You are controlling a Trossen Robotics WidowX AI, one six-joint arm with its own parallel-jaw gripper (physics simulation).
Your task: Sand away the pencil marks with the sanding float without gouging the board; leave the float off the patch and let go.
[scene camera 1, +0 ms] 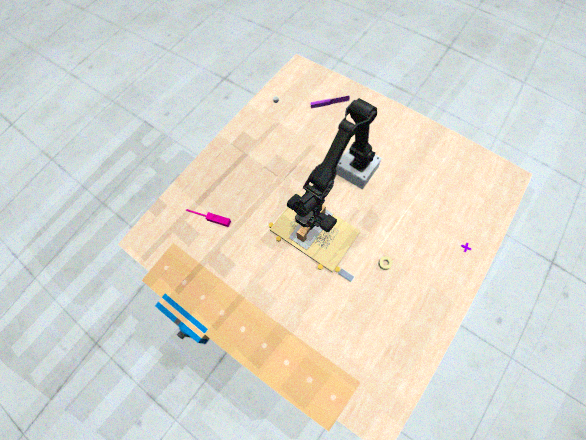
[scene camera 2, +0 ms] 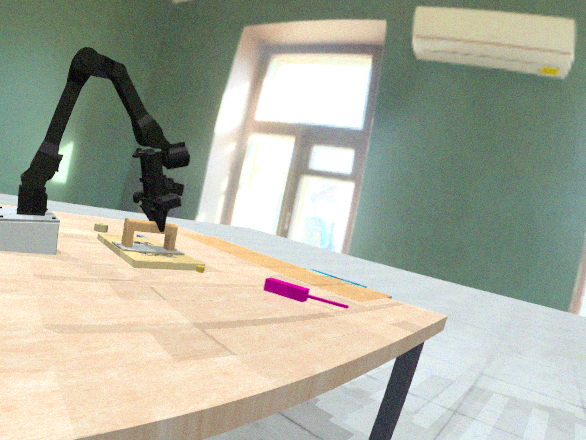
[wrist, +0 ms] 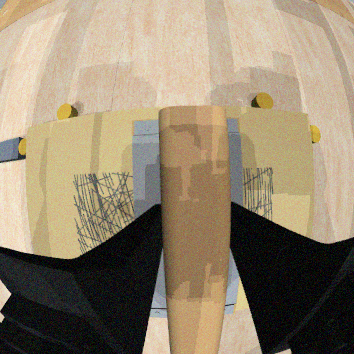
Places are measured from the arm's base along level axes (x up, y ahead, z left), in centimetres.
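Pixels of known places: gripper, between the fingertips: (scene camera 2: 159, 230) (wrist: 193, 210); arm's base, origin of its link: (scene camera 1: 359, 163) (scene camera 2: 30, 212).
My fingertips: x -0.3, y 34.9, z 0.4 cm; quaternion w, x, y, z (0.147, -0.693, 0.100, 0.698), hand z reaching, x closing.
Note:
For each thing: its top centre in the pictures, then the offset to it from my fingertips. "spot": a spot on its surface instead.
- wooden bridge handle, a spot on its surface: (wrist: 195, 200) spot: dx +2.2, dy +0.8, dz +0.1 cm
- pale yellow board, centre of its top: (wrist: 163, 224) (scene camera 2: 146, 247) (scene camera 1: 314, 230) dx -5.3, dy -2.2, dz +2.0 cm
- grey-blue block, centre of its top: (wrist: 4, 149) (scene camera 1: 346, 274) dx -5.8, dy +4.3, dz +22.4 cm
- pale ring, centre of its top: (scene camera 2: 101, 223) (scene camera 1: 386, 262) dx -4.6, dy -8.7, dz +31.4 cm
- magenta tool, centre of its top: (scene camera 2: 307, 289) (scene camera 1: 206, 215) dx -4.3, dy +20.8, dz -36.5 cm
- purple bar, centre of its top: (scene camera 1: 330, 98) dx -2.8, dy -57.9, dz -32.9 cm
- purple cross, a spot on its surface: (scene camera 1: 466, 247) spot: dx -6.5, dy -34.4, dz +53.3 cm
The sanding float has a wooden bridge handle (scene camera 2: 145, 223) (wrist: 195, 200) over a flat grey plate (scene camera 1: 303, 242) (wrist: 146, 170). The plate lies on the pale yellow board (scene camera 1: 345, 250) (scene camera 2: 145, 263) (wrist: 60, 150), and appears flat on it. My gripper (scene camera 1: 311, 227) (scene camera 2: 161, 229) (wrist: 193, 210) is shut on the handle. Pencil marks (scene camera 1: 326, 237) (wrist: 102, 205) show on the board on both sides of the plate: a wide patch on the left in the wrist view and a narrower strip on the right. Marks under the plate and fingers are hidden.
Yellow pegs (scene camera 1: 320, 267) (scene camera 2: 200, 268) (wrist: 264, 101) stand at the board's edges, and a grey-blue block (scene camera 1: 345, 275) (wrist: 10, 150) is at one corner. A pale ring (scene camera 1: 380, 266), a magenta tool (scene camera 1: 218, 219) (scene camera 2: 286, 289), a purple bar (scene camera 1: 330, 102) and a purple cross (scene camera 1: 466, 247) lie on the table.

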